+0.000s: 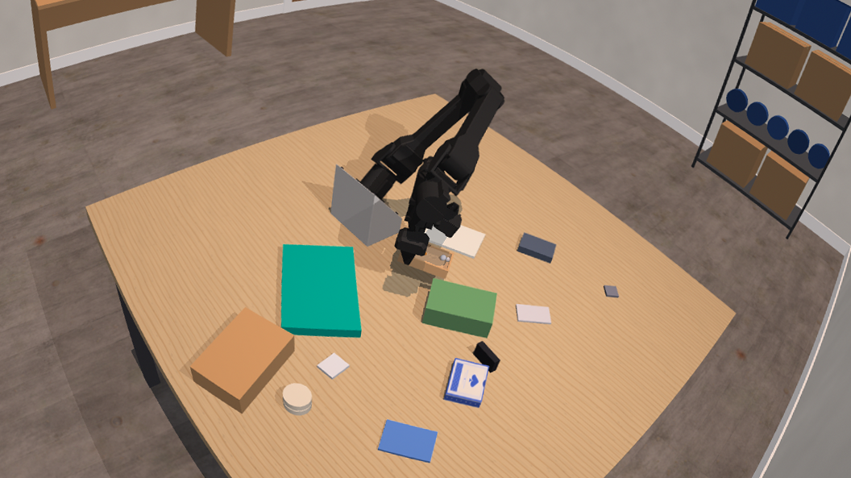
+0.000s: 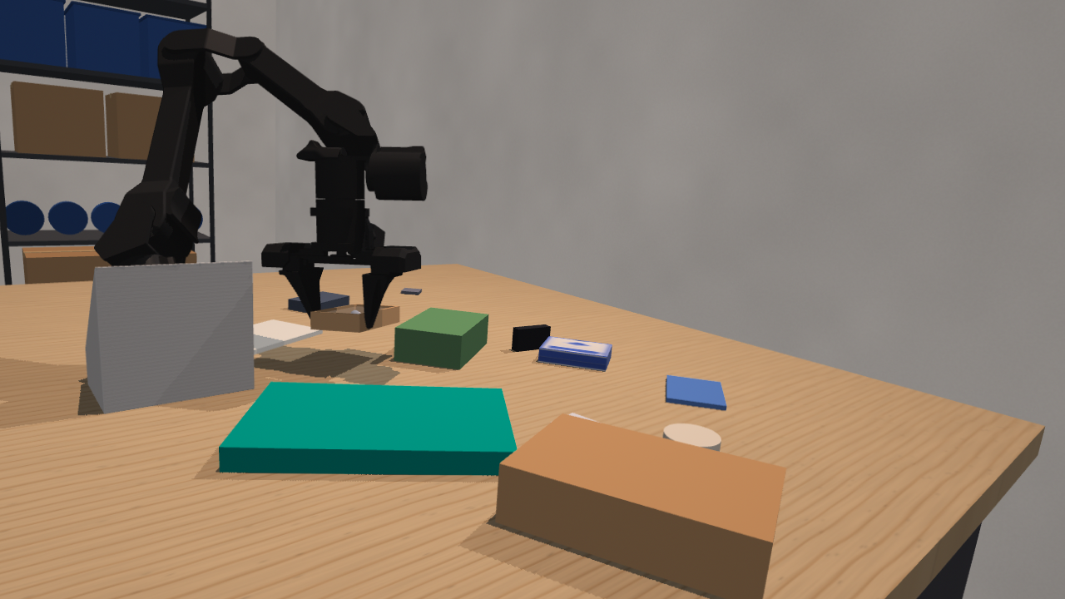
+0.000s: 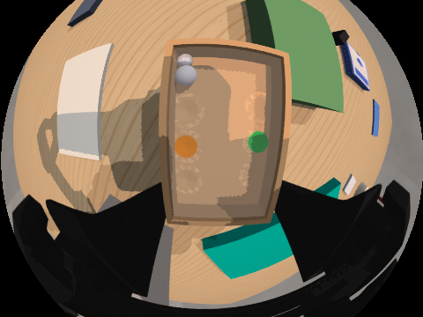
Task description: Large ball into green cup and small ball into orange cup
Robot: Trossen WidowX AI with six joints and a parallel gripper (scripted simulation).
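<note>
Right now my hand is 40 mm above the wooden puzzle, 30 mm short of it and 20 mm to the right of it. From my hand the other things lie so: teal slab: 210 mm to the right, 80 mm below, 30 mm behind; then green box: 160 mm ahead, 70 mm below, 20 mm to the left; then cream slab: 170 mm to the left, 90 mm below, 60 mm behind.
</note>
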